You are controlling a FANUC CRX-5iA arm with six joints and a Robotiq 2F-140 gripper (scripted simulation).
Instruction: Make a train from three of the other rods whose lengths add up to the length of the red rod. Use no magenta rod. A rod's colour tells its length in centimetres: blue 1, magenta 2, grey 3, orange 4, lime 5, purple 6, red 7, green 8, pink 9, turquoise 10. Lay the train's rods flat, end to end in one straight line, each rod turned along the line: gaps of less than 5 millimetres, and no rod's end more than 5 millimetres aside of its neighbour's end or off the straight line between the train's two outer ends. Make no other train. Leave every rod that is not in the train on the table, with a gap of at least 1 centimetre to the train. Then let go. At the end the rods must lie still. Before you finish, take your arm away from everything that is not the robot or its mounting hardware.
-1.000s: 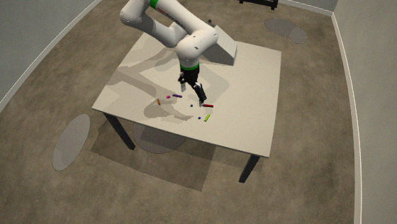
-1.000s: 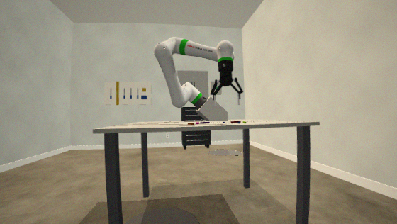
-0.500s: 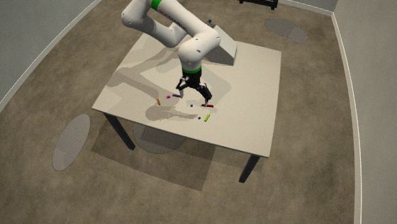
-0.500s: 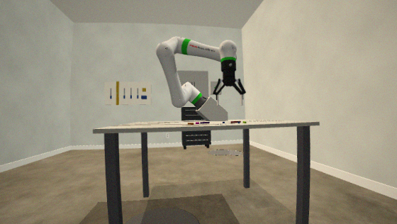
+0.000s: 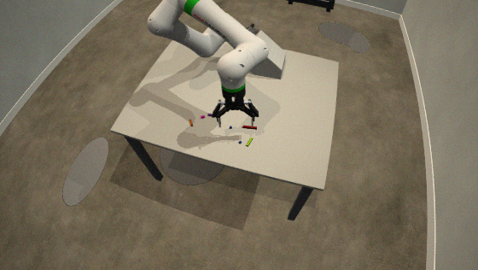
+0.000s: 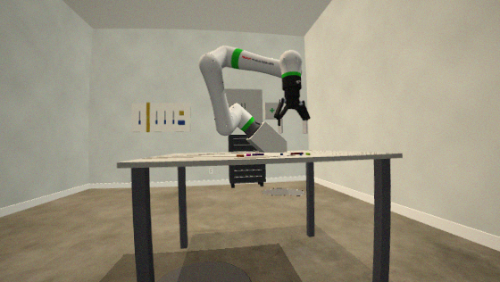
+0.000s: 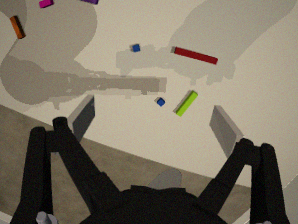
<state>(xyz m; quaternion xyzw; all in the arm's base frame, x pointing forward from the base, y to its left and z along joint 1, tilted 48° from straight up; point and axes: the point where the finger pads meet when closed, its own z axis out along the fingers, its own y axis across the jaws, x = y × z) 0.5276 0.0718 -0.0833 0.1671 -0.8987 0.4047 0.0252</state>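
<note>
Right now my hand is 110 mm above the lime rod, 70 mm to the right of it and 10 mm short of it. The rest, counted from my hand: magenta rod 210 mm to the right, 110 mm below, 60 mm behind; purple rod 160 mm to the right, 110 mm below, 80 mm behind; red rod 110 mm below, 70 mm behind, 40 mm to the left.
</note>
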